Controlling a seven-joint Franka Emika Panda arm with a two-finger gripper.
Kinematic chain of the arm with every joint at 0, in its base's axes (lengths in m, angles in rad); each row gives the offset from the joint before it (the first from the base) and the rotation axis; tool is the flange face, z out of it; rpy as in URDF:
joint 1: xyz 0 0 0.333 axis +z
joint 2: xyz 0 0 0 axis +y
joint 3: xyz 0 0 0.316 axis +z
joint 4: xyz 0.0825 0 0 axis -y
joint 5: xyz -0.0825 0 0.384 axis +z
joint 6: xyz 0 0 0 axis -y
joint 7: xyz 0.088 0 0 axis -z
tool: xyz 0 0 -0.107 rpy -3.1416 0 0
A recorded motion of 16 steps. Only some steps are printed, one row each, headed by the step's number.
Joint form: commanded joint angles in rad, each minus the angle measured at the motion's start. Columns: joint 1, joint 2, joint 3, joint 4, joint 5, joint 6, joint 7.
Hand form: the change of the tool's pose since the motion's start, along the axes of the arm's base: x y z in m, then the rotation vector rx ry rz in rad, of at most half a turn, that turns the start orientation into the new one. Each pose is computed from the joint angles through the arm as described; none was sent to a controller.
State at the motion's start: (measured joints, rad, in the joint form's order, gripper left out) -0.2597 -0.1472 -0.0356 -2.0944 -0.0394 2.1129 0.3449
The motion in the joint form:
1: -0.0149 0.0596 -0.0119 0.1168 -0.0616 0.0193 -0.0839
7: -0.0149 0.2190 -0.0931 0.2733 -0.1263 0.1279 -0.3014
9: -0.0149 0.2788 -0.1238 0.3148 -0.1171 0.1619 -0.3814
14: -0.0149 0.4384 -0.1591 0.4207 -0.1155 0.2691 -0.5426
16: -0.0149 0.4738 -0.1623 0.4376 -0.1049 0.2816 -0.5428
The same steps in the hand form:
1: 0.0224 -0.0251 0.0280 -0.0938 -0.0455 0.0770
7: 0.0605 -0.0880 0.0269 -0.2447 -0.0752 0.2393
9: 0.0709 -0.1095 0.0155 -0.2710 -0.0705 0.2880
14: 0.1075 -0.1404 -0.0202 -0.3591 -0.0650 0.4277
16: 0.1146 -0.1440 -0.0337 -0.3536 -0.0621 0.4246

